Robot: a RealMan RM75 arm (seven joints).
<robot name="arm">
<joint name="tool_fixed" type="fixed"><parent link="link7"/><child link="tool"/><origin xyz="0 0 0" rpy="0 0 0"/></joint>
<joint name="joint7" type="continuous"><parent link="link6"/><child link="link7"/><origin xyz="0 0 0.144" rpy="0 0 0"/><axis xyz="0 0 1"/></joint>
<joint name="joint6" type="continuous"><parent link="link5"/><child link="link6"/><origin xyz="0 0 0" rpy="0 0 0"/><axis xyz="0 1 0"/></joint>
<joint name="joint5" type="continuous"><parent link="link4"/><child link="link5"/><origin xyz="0 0 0.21" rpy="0 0 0"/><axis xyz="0 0 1"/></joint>
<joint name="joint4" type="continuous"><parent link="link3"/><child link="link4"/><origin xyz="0 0 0" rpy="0 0 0"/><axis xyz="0 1 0"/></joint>
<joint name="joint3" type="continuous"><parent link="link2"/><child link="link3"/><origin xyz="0 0 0.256" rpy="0 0 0"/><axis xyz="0 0 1"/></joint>
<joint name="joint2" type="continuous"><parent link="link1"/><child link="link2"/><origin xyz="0 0 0" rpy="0 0 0"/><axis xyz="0 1 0"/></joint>
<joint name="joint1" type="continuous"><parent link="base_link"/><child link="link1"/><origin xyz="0 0 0.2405" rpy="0 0 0"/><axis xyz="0 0 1"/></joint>
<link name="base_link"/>
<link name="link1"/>
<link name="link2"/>
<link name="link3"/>
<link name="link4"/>
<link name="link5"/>
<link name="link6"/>
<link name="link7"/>
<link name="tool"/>
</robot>
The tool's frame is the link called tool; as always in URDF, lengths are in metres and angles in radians. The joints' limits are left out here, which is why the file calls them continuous.
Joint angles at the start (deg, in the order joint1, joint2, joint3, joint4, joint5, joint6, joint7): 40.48 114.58 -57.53 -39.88 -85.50 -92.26 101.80
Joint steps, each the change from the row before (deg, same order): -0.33 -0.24 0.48 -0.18 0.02 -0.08 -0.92; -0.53 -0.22 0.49 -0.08 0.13 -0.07 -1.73; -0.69 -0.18 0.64 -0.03 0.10 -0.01 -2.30; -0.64 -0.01 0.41 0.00 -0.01 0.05 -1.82; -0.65 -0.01 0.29 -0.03 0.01 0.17 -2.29; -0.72 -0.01 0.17 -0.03 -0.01 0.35 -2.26; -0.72 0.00 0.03 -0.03 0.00 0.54 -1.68; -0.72 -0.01 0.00 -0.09 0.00 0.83 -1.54
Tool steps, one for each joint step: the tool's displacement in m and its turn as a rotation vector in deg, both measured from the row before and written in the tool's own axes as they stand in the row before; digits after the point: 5 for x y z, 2 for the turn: -0.00092 -0.00077 -0.00410 0.53 -0.36 -1.04; 0.00020 -0.00086 -0.00502 0.66 -0.51 -1.61; 0.00102 -0.00115 -0.00597 0.92 -0.63 -2.01; 0.00223 -0.00063 -0.00424 0.74 -0.38 -1.41; 0.00237 -0.00070 -0.00402 0.81 -0.28 -1.90; 0.00303 -0.00088 -0.00412 0.98 -0.14 -1.81; 0.00336 -0.00102 -0.00376 1.08 -0.01 -1.21; 0.00324 -0.00166 -0.00376 1.35 0.07 -1.14
